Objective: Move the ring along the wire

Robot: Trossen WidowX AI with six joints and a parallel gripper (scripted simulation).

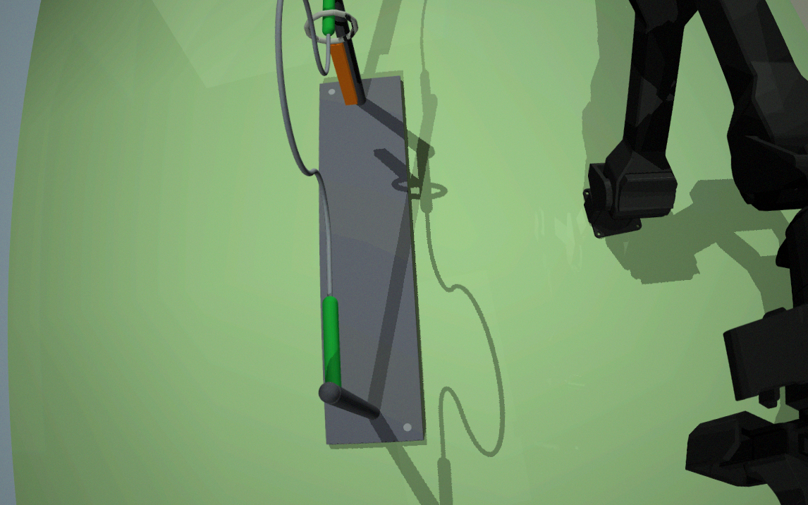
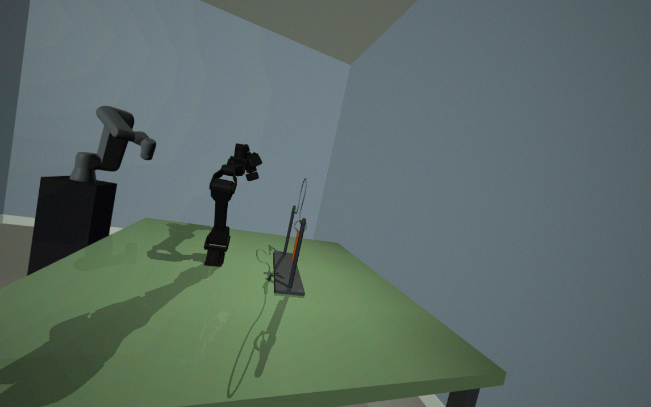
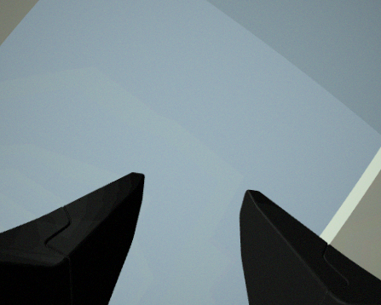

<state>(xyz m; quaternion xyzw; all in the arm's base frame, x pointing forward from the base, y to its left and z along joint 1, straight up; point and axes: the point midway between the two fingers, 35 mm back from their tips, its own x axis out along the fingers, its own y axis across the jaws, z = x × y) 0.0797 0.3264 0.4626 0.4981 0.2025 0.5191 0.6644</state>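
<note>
My gripper tip is now 20 cm short of the ring with orange handle, 51 cm to the left of it and 27 cm above it.
</note>
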